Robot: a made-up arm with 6 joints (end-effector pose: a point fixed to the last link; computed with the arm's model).
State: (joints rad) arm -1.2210 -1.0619 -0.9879 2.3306 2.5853 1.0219
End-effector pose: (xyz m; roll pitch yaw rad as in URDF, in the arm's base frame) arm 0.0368 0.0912 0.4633 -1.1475 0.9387 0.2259
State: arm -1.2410 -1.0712 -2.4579 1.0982 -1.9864 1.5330
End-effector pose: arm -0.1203 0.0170 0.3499 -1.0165 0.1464 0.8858
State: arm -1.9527 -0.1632 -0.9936 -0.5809 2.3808 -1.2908
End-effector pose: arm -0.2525 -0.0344 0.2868 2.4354 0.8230 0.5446
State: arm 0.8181 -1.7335 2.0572 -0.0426 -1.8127 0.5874
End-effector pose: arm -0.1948 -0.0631 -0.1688 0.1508 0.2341 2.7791
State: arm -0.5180 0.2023 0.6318 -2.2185 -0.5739 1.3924
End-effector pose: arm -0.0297 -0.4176 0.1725 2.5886 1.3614 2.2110
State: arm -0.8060 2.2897 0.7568 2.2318 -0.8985 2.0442
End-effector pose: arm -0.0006 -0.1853 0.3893 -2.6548 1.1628 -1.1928
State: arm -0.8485 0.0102 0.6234 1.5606 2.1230 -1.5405
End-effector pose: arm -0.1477 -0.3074 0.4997 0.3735 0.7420 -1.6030
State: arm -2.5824 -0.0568 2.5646 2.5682 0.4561 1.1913
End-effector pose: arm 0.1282 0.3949 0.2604 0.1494 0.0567 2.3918
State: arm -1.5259 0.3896 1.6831 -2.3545 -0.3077 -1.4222
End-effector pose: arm -0.0125 -0.0858 0.3214 1.9816 0.1741 1.2400
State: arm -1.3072 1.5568 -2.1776 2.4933 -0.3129 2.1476
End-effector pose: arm 0.0428 0.0186 0.3108 0.8544 -0.2581 1.9516
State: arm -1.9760 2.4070 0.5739 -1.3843 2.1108 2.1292
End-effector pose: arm 0.1396 0.1201 0.3286 1.2049 0.7031 0.7428
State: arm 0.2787 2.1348 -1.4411 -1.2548 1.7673 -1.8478
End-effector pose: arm 0.0934 -0.1501 0.0390 1.2111 -0.0299 3.1307
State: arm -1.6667 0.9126 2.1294 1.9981 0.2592 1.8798
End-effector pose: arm 0.0754 0.1711 0.4923 -0.6279 -0.3847 2.5791
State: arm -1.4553 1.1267 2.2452 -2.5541 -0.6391 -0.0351
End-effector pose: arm 0.0714 -0.1105 0.4357 -2.6604 0.5082 -2.6792
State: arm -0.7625 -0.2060 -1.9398 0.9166 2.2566 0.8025
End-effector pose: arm -0.2575 -0.0899 0.1447 -2.7367 -0.3335 1.2150
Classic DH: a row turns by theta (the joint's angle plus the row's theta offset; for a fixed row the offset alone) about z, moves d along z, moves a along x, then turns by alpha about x. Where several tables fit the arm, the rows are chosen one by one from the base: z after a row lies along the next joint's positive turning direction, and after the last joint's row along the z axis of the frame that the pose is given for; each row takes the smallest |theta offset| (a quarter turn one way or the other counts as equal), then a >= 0, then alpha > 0; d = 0 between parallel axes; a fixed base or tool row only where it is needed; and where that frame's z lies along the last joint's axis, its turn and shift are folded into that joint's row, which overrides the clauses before.
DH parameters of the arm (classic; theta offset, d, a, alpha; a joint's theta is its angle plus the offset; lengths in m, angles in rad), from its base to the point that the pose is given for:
base (fixed): 1.5708 0.0567 0 1.5708
joint 1: 1.5708 -0.0428 0.0382 -1.5708
joint 2: -1.5708 0.3328 0.0207 -1.5708
joint 3: -1.5708 -0.0593 0.0524 1.5708
joint 4: -1.5708 0.071 0.0822 -1.5708
joint 5: 1.5708 0.0671 0.0189 1.5708
joint 6: -1.4198 0 -0.0984 3.1416
tool (fixed): -1.4198 0.1039 0 0

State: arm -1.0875 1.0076 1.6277 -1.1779 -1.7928 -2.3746
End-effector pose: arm 0.0196 -0.2690 0.2895 3.0710 -0.2147 2.1938
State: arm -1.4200 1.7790 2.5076 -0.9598 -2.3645 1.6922
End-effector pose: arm 0.1117 -0.0059 0.3660 1.6474 0.5126 0.6684
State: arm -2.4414 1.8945 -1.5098 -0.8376 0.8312 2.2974
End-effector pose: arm 0.0368 0.1591 0.1108 1.5175 0.3895 -0.2777
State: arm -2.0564 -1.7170 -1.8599 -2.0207 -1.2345 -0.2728
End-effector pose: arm -0.2290 0.1569 0.4192 -0.7882 -0.8606 -0.5770
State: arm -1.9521 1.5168 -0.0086 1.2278 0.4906 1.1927
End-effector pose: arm -0.0676 0.0438 0.5120 -2.2247 -0.0014 2.7260
